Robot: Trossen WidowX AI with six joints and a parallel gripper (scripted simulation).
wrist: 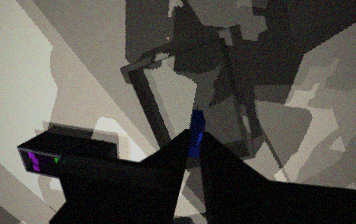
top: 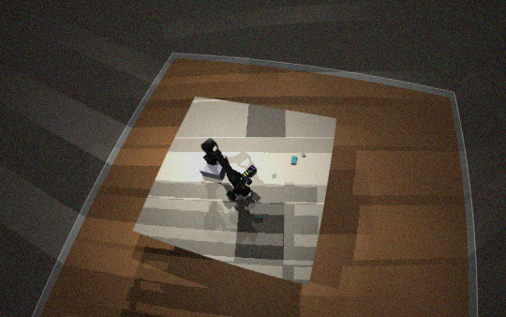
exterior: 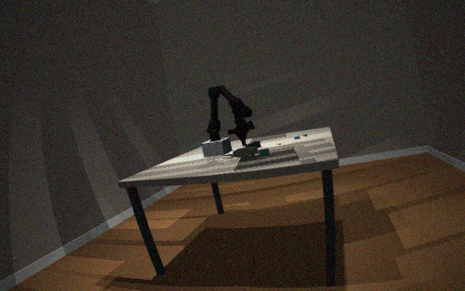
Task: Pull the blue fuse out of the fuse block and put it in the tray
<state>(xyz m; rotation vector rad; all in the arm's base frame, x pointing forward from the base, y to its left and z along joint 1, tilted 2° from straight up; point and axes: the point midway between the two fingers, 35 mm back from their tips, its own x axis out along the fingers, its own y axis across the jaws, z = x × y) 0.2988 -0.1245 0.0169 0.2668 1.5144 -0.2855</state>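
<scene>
My gripper tip is 10 mm above the blue fuse. Also, from my gripper tip: shallow dark-rimmed tray: 70 mm below; then purple fuse: 210 mm to the left, 40 mm below, 20 mm behind.
</scene>
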